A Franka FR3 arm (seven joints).
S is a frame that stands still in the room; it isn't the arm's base.
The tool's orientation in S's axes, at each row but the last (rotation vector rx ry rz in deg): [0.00, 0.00, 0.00]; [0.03, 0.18, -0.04]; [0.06, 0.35, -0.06]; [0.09, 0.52, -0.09]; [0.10, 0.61, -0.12]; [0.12, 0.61, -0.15]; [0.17, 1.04, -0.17]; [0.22, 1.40, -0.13]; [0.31, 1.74, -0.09]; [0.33, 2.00, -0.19]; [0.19, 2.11, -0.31]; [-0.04, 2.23, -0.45]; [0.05, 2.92, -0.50]
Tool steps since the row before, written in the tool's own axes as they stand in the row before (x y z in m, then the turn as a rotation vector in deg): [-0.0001, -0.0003, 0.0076, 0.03, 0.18, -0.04]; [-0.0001, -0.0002, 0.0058, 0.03, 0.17, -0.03]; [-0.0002, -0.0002, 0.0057, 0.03, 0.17, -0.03]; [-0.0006, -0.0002, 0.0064, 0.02, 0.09, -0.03]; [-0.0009, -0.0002, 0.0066, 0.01, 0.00, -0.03]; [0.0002, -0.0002, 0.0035, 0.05, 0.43, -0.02]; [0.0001, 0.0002, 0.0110, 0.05, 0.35, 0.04]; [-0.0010, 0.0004, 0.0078, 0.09, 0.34, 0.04]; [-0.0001, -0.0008, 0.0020, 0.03, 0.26, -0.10]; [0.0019, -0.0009, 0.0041, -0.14, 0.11, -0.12]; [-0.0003, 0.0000, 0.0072, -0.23, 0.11, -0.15]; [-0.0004, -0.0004, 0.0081, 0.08, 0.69, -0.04]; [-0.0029, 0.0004, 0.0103, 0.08, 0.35, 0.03]
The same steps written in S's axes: [-0.0001, -0.0003, 0.0076, 0.03, 0.18, -0.04]; [-0.0001, -0.0002, 0.0058, 0.03, 0.17, -0.03]; [-0.0002, -0.0002, 0.0057, 0.03, 0.17, -0.03]; [-0.0005, -0.0002, 0.0064, 0.02, 0.09, -0.03]; [-0.0008, -0.0002, 0.0066, 0.01, 0.00, -0.03]; [0.0002, -0.0002, 0.0035, 0.05, 0.43, -0.02]; [0.0003, 0.0002, 0.0110, 0.05, 0.35, 0.04]; [-0.0008, 0.0004, 0.0078, 0.09, 0.34, 0.04]; [0.0000, -0.0008, 0.0020, 0.03, 0.26, -0.10]; [0.0020, -0.0009, 0.0040, -0.14, 0.11, -0.11]; [0.0000, 0.0000, 0.0072, -0.23, 0.11, -0.14]; [-0.0001, -0.0004, 0.0081, 0.08, 0.69, -0.04]; [-0.0024, 0.0004, 0.0104, 0.08, 0.35, 0.03]
